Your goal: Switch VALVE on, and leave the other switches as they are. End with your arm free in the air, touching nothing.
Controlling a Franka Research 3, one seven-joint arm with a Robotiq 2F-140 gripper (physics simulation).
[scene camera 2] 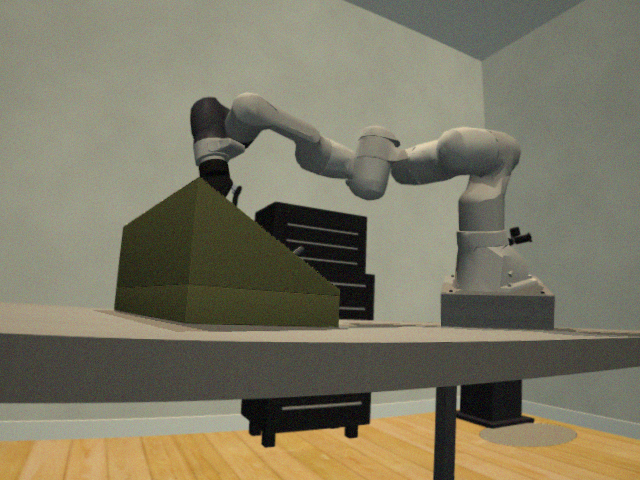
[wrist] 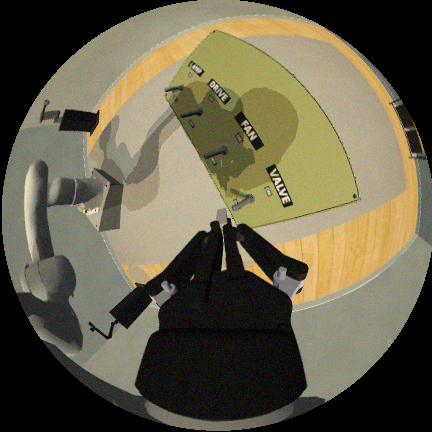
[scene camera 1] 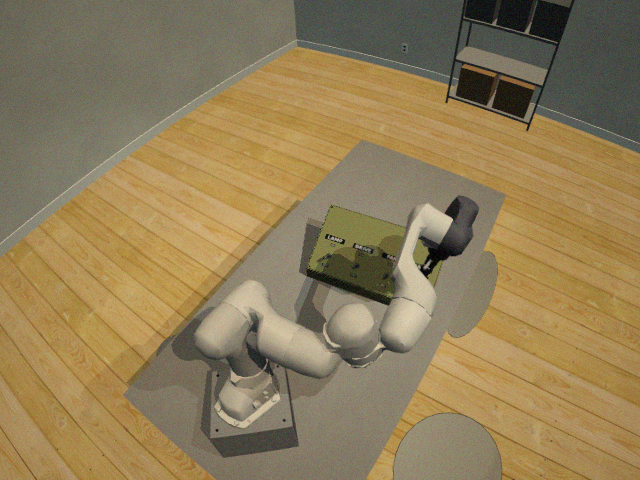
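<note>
A green sloped switch box (scene camera 1: 356,219) (scene camera 2: 248,273) (wrist: 320,150) stands on the table. The VALVE switch (wrist: 243,201) is a grey lever at the box's near right end in the wrist view, leaning toward its lower label, away from ON. The arm hides it in scene camera 1. The levers of LAMP (scene camera 1: 325,256) (wrist: 174,89), DRIVE (scene camera 1: 355,266) (wrist: 191,114) and FAN (scene camera 1: 385,276) (wrist: 215,152) also lean to the lower side. My gripper (scene camera 1: 425,269) (wrist: 222,215) is shut and empty, its fingertips beside the VALVE lever at the panel's lower edge; they appear apart from it.
The grey table (scene camera 1: 392,170) (scene camera 2: 310,366) (wrist: 155,220) carries the box and the arm's base block (scene camera 1: 253,441) (scene camera 2: 496,311). A shelf unit (scene camera 1: 501,60) stands by the wall. A dark drawer cabinet (scene camera 2: 325,227) stands behind the table.
</note>
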